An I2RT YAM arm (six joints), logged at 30 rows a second.
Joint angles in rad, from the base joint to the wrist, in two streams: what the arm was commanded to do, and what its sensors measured. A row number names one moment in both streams.
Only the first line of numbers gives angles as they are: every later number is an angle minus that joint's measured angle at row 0.
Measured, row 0:
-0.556 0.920 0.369 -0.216 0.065 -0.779
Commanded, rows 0 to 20:
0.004 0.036 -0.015 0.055 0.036 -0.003
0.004 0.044 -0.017 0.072 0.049 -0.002
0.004 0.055 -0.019 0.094 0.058 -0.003
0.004 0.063 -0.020 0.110 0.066 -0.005
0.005 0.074 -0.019 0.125 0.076 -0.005
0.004 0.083 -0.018 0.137 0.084 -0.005
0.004 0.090 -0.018 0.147 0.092 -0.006
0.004 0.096 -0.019 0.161 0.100 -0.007
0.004 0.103 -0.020 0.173 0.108 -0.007
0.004 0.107 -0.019 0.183 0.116 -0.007
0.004 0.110 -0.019 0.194 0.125 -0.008
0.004 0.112 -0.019 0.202 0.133 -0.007
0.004 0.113 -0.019 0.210 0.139 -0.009
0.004 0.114 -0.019 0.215 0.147 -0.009
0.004 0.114 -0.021 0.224 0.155 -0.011
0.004 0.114 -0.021 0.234 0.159 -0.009
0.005 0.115 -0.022 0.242 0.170 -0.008
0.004 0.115 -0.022 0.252 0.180 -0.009
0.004 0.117 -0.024 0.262 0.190 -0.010
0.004 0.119 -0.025 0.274 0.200 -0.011
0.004 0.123 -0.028 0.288 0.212 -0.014
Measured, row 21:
0.019 0.105 -0.020 0.198 0.076 -0.007
